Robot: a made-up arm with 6 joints.
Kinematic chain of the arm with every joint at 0, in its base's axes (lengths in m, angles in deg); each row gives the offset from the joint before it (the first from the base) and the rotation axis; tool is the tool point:
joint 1: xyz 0 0 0.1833 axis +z
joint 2: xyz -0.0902 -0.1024 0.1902 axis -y
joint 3: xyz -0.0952 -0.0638 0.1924 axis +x
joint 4: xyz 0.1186 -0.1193 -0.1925 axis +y
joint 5: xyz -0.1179 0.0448 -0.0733 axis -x
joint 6: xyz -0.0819 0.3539 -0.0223 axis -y
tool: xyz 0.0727 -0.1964 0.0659
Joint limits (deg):
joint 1: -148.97..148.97
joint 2: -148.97..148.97
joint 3: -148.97..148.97
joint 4: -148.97..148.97
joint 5: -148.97..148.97
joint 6: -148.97..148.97
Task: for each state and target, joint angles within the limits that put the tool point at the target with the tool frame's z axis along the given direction. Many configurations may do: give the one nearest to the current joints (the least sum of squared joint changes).
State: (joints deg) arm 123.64 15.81 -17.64 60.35 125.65 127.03
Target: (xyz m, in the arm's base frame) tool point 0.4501 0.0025 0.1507 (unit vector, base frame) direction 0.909 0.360 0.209
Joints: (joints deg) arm 138.81 38.28 14.03 36.07 117.64 146.29
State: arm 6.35 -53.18 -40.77 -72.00 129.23 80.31
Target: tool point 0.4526 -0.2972 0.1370 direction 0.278 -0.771 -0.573
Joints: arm 45.76 -45.63 -45.57 -100.42 115.10 92.97
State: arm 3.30 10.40 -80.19 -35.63 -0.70 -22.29
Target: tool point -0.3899 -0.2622 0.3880 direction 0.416 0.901 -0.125
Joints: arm -32.05 20.86 -78.77 -9.78 15.22 -0.12
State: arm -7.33 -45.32 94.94 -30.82 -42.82 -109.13
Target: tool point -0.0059 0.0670 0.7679 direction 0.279 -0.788 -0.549
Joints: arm -19.03 -17.59 113.53 -44.75 -49.56 -84.39
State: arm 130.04 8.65 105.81 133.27 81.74 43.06
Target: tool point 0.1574 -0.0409 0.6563 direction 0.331 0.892 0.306
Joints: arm 89.69 -33.03 89.22 98.89 54.69 24.99
